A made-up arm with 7 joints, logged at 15 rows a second.
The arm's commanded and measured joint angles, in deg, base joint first. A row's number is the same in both.
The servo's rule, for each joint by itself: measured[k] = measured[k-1] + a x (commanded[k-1-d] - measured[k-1]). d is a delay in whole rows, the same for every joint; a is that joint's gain. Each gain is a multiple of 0.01, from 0.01 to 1. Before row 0 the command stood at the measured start. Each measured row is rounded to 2 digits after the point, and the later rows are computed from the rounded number. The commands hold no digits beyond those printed.
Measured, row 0:
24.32, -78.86, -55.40, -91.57, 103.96, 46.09, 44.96
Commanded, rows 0 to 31:
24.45, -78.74, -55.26, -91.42, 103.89, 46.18, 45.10
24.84, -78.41, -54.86, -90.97, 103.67, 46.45, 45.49
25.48, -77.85, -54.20, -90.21, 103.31, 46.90, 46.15
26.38, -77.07, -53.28, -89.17, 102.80, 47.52, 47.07
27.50, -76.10, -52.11, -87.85, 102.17, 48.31, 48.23
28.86, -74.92, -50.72, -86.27, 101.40, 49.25, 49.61
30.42, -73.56, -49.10, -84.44, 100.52, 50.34, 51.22
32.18, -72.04, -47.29, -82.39, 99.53, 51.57, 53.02
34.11, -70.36, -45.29, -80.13, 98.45, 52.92, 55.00
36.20, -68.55, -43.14, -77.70, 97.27, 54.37, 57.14
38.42, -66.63, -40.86, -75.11, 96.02, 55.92, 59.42
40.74, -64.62, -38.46, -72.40, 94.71, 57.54, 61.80
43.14, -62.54, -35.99, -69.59, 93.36, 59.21, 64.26
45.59, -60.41, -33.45, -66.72, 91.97, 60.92, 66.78
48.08, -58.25, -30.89, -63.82, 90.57, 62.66, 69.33
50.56, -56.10, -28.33, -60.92, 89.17, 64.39, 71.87
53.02, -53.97, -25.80, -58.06, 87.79, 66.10, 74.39
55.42, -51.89, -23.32, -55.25, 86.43, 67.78, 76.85
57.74, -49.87, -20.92, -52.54, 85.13, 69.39, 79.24
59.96, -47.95, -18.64, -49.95, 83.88, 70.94, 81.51
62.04, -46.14, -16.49, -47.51, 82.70, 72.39, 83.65
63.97, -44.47, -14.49, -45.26, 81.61, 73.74, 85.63
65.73, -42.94, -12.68, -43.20, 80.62, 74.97, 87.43
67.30, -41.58, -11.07, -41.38, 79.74, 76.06, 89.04
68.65, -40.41, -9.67, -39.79, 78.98, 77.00, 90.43
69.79, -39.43, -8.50, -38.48, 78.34, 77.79, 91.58
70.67, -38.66, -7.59, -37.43, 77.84, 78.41, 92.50
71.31, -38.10, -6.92, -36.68, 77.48, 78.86, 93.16
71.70, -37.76, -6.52, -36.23, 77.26, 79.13, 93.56
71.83, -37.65, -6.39, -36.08, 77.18, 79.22, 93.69
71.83, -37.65, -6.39, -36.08, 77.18, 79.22, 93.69
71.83, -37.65, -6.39, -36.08, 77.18, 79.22, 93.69
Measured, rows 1 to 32:
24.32, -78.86, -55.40, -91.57, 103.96, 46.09, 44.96
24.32, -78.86, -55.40, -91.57, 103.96, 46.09, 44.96
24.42, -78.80, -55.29, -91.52, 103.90, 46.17, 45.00
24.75, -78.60, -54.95, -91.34, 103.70, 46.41, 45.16
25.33, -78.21, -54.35, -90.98, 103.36, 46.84, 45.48
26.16, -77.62, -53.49, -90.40, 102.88, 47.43, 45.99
27.22, -76.83, -52.39, -89.58, 102.27, 48.20, 46.71
28.52, -75.84, -51.05, -88.52, 101.52, 49.11, 47.64
30.02, -74.65, -49.49, -87.21, 100.66, 50.18, 48.79
31.73, -73.29, -47.73, -85.67, 99.69, 51.39, 50.14
33.61, -71.77, -45.78, -83.90, 98.62, 52.72, 51.70
35.66, -70.10, -43.67, -81.92, 97.46, 54.16, 53.44
37.84, -68.30, -41.42, -79.74, 96.22, 55.69, 55.35
40.13, -66.39, -39.05, -77.39, 94.92, 57.30, 57.41
42.51, -64.39, -36.60, -74.89, 93.58, 58.96, 59.60
44.94, -62.32, -34.08, -72.28, 92.20, 60.67, 61.90
47.42, -60.20, -31.53, -69.57, 90.80, 62.40, 64.28
49.90, -58.07, -28.97, -66.80, 89.40, 64.13, 66.71
52.36, -55.94, -26.43, -64.00, 88.02, 65.84, 69.17
54.78, -53.83, -23.94, -61.20, 86.65, 67.53, 71.63
57.12, -51.77, -21.52, -58.43, 85.34, 69.15, 74.07
59.36, -49.78, -19.22, -55.72, 84.08, 70.71, 76.45
61.48, -47.89, -17.04, -53.09, 82.89, 72.17, 78.75
63.45, -46.11, -15.00, -50.58, 81.79, 73.54, 80.95
65.25, -44.46, -13.14, -48.22, 80.78, 74.78, 83.02
66.87, -42.96, -11.48, -46.03, 79.89, 75.89, 84.95
68.28, -41.63, -10.03, -44.03, 79.11, 76.86, 86.70
69.47, -40.49, -8.81, -42.25, 78.45, 77.67, 88.26
70.42, -39.54, -7.83, -40.71, 77.93, 78.31, 89.62
71.12, -38.79, -7.10, -39.42, 77.54, 78.79, 90.75
71.58, -38.25, -6.64, -38.40, 77.30, 79.09, 91.65
71.78, -37.94, -6.44, -37.66, 77.20, 79.20, 92.30
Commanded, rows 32 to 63:
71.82, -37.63, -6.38, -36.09, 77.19, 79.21, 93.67
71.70, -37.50, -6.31, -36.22, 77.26, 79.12, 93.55
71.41, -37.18, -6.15, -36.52, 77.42, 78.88, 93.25
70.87, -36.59, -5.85, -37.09, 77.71, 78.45, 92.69
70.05, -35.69, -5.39, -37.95, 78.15, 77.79, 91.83
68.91, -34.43, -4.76, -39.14, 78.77, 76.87, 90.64
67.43, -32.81, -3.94, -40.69, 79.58, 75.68, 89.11
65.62, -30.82, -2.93, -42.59, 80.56, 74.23, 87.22
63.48, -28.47, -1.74, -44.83, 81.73, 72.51, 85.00
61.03, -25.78, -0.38, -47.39, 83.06, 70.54, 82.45
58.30, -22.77, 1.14, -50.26, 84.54, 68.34, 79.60
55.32, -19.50, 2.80, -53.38, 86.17, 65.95, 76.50
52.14, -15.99, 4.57, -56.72, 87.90, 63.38, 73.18
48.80, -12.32, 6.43, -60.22, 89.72, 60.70, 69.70
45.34, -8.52, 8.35, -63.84, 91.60, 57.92, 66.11
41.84, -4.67, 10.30, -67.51, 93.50, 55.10, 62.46
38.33, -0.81, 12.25, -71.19, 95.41, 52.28, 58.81
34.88, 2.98, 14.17, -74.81, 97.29, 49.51, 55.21
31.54, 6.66, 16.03, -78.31, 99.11, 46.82, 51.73
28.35, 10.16, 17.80, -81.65, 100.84, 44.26, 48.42
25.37, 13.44, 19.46, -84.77, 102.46, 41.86, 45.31
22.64, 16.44, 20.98, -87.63, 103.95, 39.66, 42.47
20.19, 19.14, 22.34, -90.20, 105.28, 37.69, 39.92
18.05, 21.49, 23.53, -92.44, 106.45, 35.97, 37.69
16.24, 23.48, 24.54, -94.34, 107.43, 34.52, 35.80
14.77, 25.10, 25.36, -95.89, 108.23, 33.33, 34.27
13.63, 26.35, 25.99, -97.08, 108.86, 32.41, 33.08
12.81, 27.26, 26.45, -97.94, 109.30, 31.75, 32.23
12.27, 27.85, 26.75, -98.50, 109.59, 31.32, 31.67
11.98, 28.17, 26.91, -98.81, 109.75, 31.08, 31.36
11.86, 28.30, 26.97, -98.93, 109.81, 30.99, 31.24
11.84, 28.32, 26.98, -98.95, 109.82, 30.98, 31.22
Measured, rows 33 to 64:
71.82, -37.79, -6.40, -37.15, 77.18, 79.22, 92.74
71.83, -37.72, -6.39, -36.81, 77.18, 79.22, 93.04
71.82, -37.67, -6.38, -36.58, 77.19, 79.21, 93.24
71.73, -37.58, -6.32, -36.46, 77.25, 79.13, 93.34
71.48, -37.37, -6.18, -36.48, 77.40, 78.91, 93.31
71.00, -36.96, -5.92, -36.68, 77.67, 78.51, 93.11
70.25, -36.30, -5.50, -37.09, 78.08, 77.88, 92.70
69.19, -35.33, -4.91, -37.75, 78.67, 77.00, 92.04
67.80, -34.02, -4.13, -38.69, 79.45, 75.85, 91.10
66.08, -32.36, -3.17, -39.94, 80.40, 74.44, 89.86
64.03, -30.34, -2.03, -41.50, 81.54, 72.76, 88.30
61.66, -27.97, -0.71, -43.38, 82.85, 70.83, 86.43
59.01, -25.27, 0.77, -45.58, 84.30, 68.66, 84.24
56.09, -22.27, 2.39, -48.08, 85.91, 66.30, 81.76
52.97, -19.00, 4.13, -50.84, 87.62, 63.76, 79.01
49.68, -15.53, 5.97, -53.84, 89.43, 61.10, 76.03
46.25, -11.88, 7.87, -57.04, 91.30, 58.33, 72.86
42.77, -8.13, 9.81, -60.39, 93.19, 55.52, 69.53
39.26, -4.32, 11.76, -63.85, 95.10, 52.70, 66.10
35.80, -0.52, 13.69, -67.36, 96.98, 49.92, 62.62
32.43, 3.21, 15.56, -70.86, 98.81, 47.22, 59.14
29.21, 6.82, 17.35, -74.31, 100.56, 44.64, 55.71
26.18, 10.26, 19.04, -77.66, 102.19, 42.22, 52.38
23.38, 13.47, 20.59, -80.85, 103.70, 39.99, 49.21
20.86, 16.42, 21.99, -83.84, 105.06, 37.99, 46.24
18.64, 19.06, 23.22, -86.59, 106.26, 36.23, 43.50
16.74, 21.36, 24.28, -89.07, 107.27, 34.74, 41.04
15.18, 23.30, 25.14, -91.25, 108.10, 33.51, 38.87
13.96, 24.89, 25.82, -93.12, 108.75, 32.55, 37.02
13.05, 26.12, 26.32, -94.66, 109.22, 31.85, 35.49
12.43, 27.02, 26.66, -95.89, 109.54, 31.39, 34.27
12.07, 27.62, 26.86, -96.82, 109.72, 31.12, 33.34

